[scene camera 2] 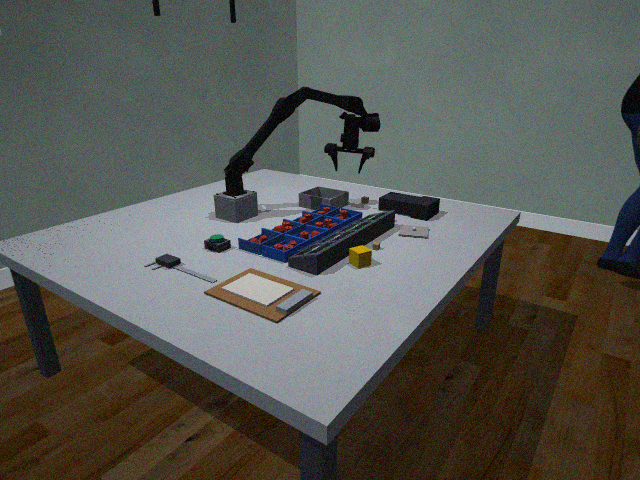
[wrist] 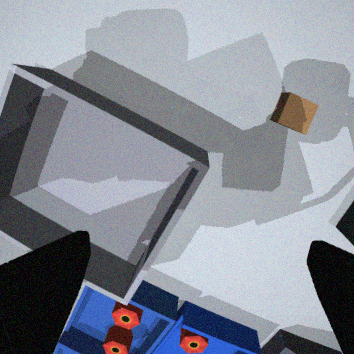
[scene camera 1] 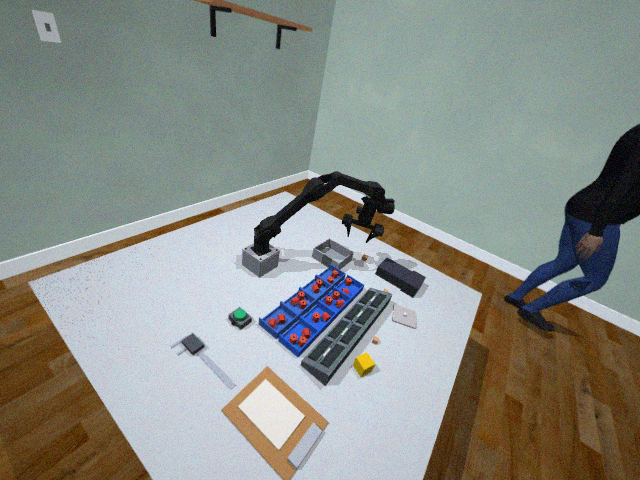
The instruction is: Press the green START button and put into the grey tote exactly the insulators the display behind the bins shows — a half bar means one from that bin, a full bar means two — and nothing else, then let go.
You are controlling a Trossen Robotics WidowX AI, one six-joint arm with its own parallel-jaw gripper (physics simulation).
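Observation:
My gripper [scene camera 1: 358, 238] [scene camera 2: 348, 171] [wrist: 201, 248] is open and empty, high above the table near the grey tote [scene camera 1: 324, 259] [scene camera 2: 330, 200] [wrist: 125, 116]. The visible tote floor is bare; its left part is cut off in the wrist view. Red insulators [scene camera 1: 281, 318] [scene camera 2: 343, 213] [wrist: 193, 344] lie in the blue bins [scene camera 1: 289, 345] [scene camera 2: 273, 254] [wrist: 215, 322] beside the tote. The dark sloped display [scene camera 1: 328, 373] [scene camera 2: 310, 262] stands behind the bins; its bars are too small to read. The green START button [scene camera 1: 239, 314] [scene camera 2: 216, 238] sits apart from the bins.
A black box [scene camera 1: 400, 276] [scene camera 2: 408, 204] stands beyond the display. Small brown blocks [scene camera 1: 375, 339] [scene camera 2: 376, 245] [wrist: 295, 113], a yellow cube [scene camera 1: 364, 364] [scene camera 2: 360, 256], a pale plate [scene camera 1: 404, 315] [scene camera 2: 414, 231], a clipboard [scene camera 1: 271, 413] [scene camera 2: 256, 287] and a caliper [scene camera 1: 193, 343] [scene camera 2: 168, 260] lie around.

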